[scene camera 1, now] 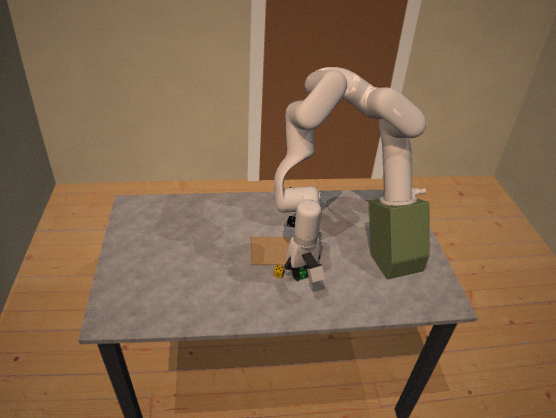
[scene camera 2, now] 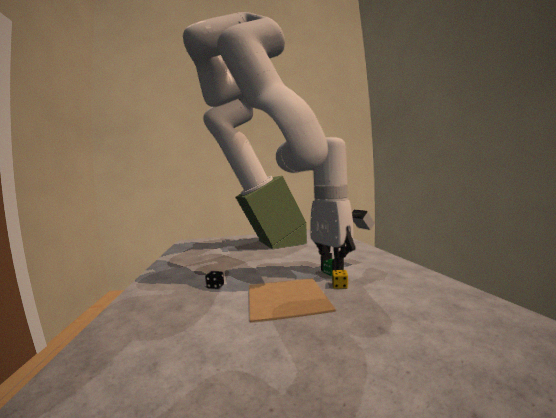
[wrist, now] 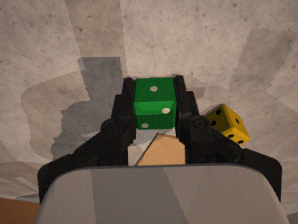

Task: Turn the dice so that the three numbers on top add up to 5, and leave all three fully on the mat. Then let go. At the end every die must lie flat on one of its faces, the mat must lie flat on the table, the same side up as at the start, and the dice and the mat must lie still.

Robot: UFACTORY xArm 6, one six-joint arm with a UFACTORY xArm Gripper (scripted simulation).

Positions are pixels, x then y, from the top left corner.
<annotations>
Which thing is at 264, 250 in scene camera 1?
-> A tan mat.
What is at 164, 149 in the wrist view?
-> A tan mat.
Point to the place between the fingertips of my gripper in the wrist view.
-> At 154, 90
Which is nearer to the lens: the green die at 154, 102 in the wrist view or the yellow die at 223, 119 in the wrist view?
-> The green die.
</annotations>
